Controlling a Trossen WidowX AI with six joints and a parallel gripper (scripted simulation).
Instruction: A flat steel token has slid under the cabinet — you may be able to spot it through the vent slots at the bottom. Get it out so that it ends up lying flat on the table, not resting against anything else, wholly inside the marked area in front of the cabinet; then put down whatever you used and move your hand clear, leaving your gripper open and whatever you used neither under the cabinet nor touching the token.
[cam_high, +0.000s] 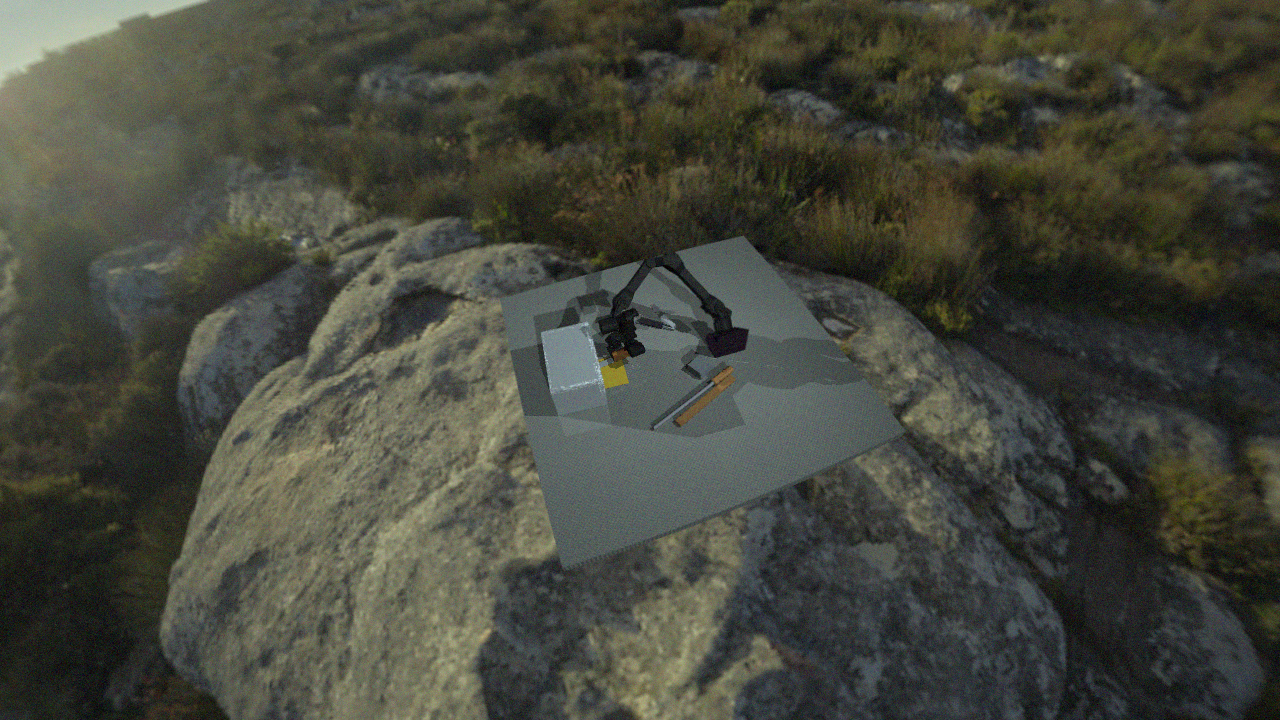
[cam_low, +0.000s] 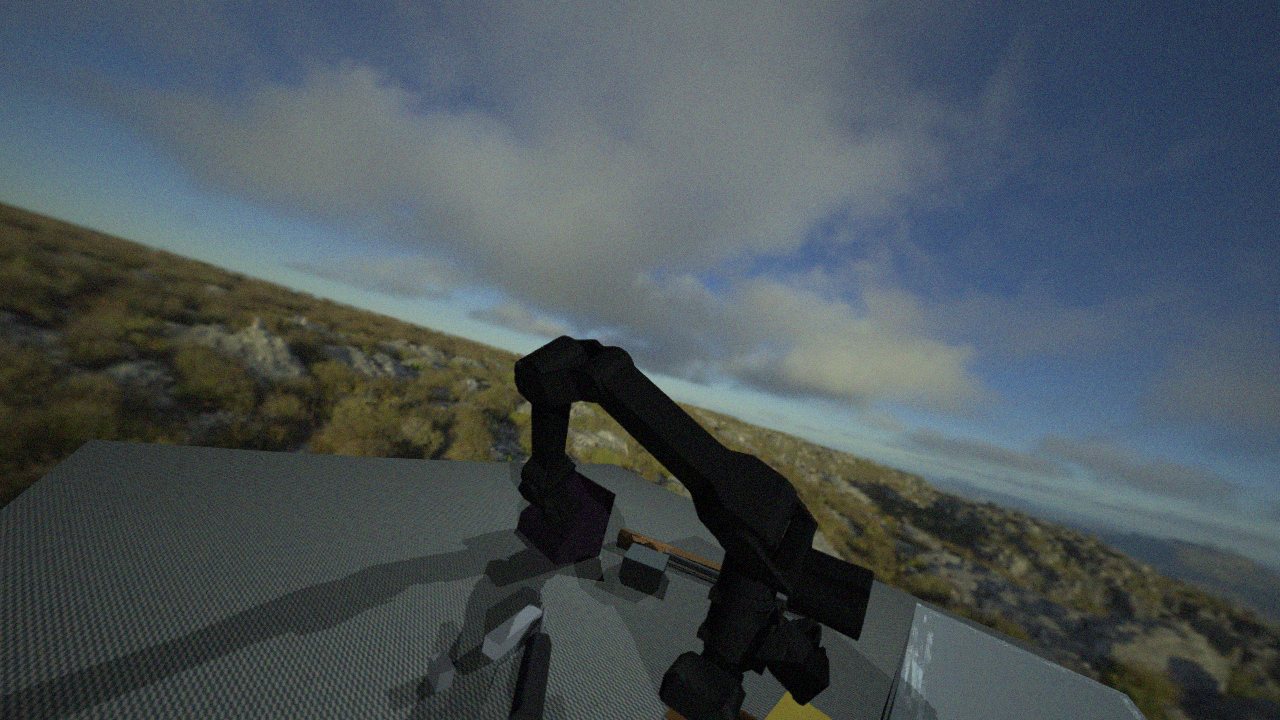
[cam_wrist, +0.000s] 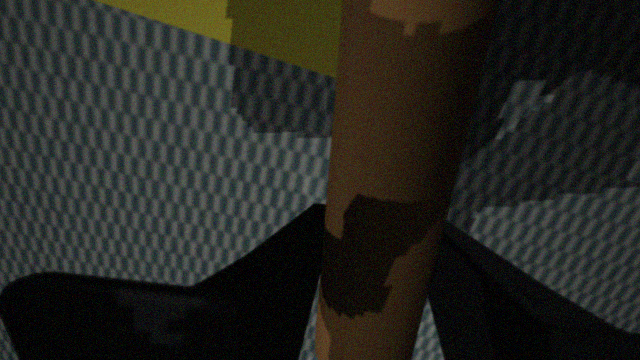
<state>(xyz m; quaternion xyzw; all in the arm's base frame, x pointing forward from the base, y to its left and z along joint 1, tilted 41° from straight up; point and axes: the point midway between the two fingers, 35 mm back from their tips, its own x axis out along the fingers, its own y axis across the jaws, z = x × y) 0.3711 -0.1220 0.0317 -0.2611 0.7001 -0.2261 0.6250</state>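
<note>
The grey bar lies 210 mm behind my gripper tip and 80 mm to the right of it. The rest, counted from my gripper tip: grey block 220 mm behind, 200 mm to the left, 10 mm above; small grey cube 200 mm behind, 180 mm to the right; wooden stick 340 mm to the left, 170 mm behind.
</note>
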